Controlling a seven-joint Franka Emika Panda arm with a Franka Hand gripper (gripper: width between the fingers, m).
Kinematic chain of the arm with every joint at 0, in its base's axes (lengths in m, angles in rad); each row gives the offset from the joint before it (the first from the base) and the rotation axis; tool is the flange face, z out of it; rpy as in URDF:
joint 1: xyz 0 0 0.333 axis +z
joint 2: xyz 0 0 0 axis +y
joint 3: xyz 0 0 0.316 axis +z
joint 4: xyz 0.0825 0 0 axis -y
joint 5: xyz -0.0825 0 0.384 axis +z
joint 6: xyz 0 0 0 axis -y
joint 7: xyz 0.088 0 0 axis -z
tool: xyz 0 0 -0.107 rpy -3.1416 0 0
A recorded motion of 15 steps. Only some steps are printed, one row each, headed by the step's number.
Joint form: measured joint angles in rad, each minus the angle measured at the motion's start. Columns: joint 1, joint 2, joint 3, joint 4, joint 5, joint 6, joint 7.
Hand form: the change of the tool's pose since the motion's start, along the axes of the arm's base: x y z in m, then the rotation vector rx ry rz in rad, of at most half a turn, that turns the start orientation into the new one. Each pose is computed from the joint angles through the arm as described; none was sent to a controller.
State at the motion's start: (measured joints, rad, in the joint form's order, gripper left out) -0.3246 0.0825 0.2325 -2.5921 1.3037 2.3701 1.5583
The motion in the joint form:
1: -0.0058 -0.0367 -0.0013 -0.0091 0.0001 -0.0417 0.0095
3: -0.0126 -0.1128 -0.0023 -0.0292 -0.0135 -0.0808 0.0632
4: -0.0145 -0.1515 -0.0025 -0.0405 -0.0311 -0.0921 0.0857
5: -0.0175 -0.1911 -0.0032 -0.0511 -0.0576 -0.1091 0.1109
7: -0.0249 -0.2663 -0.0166 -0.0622 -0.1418 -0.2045 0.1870
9: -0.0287 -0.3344 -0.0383 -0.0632 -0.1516 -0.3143 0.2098
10: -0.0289 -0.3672 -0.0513 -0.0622 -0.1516 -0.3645 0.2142
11: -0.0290 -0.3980 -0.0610 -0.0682 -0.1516 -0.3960 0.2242
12: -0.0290 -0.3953 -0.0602 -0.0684 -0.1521 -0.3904 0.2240
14: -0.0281 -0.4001 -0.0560 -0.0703 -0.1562 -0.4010 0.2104
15: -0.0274 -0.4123 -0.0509 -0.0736 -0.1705 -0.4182 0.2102
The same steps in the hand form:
1: -0.0011 0.0018 0.0117 0.0277 -0.0120 0.0051
3: -0.0039 0.0023 0.0351 0.0441 -0.0191 -0.0086
4: -0.0062 0.0023 0.0463 0.0382 -0.0252 -0.0053
5: -0.0089 0.0024 0.0576 0.0318 -0.0285 0.0047
7: -0.0160 0.0050 0.0806 0.0528 0.0005 0.0508
9: -0.0210 0.0086 0.1059 0.1146 -0.0118 0.0816
10: -0.0234 0.0099 0.1190 0.1434 -0.0258 0.0971
11: -0.0273 0.0105 0.1284 0.1606 -0.0327 0.1012
12: -0.0270 0.0101 0.1273 0.1570 -0.0317 0.0989
14: -0.0284 0.0133 0.1280 0.1569 -0.0388 0.1219
15: -0.0312 0.0174 0.1304 0.1545 -0.0363 0.1480

